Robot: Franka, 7 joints.
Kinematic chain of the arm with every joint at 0, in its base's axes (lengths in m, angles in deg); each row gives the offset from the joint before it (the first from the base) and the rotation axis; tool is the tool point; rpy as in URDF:
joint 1: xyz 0 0 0.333 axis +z
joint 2: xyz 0 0 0 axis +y
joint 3: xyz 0 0 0.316 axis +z
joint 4: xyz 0.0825 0 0 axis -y
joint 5: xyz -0.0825 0 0.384 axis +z
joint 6: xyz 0 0 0 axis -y
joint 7: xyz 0.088 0 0 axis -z
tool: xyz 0 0 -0.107 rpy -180 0 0
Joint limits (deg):
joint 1: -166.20..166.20
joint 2: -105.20..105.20
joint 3: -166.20..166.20
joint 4: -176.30..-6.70
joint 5: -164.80..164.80
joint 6: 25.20..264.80
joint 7: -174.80..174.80
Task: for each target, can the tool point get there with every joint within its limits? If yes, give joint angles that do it. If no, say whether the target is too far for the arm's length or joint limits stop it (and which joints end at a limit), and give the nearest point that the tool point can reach.
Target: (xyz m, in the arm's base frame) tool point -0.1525 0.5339 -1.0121
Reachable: no: too far | nearest point -0.1105 0.3869 -0.3473 | short by 0.682 m
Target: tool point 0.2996 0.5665 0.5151
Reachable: yes | joints -56.40 -21.09 108.21 -101.48 -113.08 155.60 -24.88
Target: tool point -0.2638 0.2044 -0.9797
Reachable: no: too far | nearest point -0.2423 0.1878 -0.3603 | short by 0.620 m
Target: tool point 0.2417 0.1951 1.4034
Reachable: no: too far | nearest point 0.1860 0.1502 1.1569 | short by 0.257 m
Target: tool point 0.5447 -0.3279 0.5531
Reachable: yes | joints 8.19 40.75 -45.98 -88.04 56.05 235.62 52.30
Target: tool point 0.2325 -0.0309 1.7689
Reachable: no: too far | nearest point 0.1371 -0.0182 1.1797 | short by 0.597 m
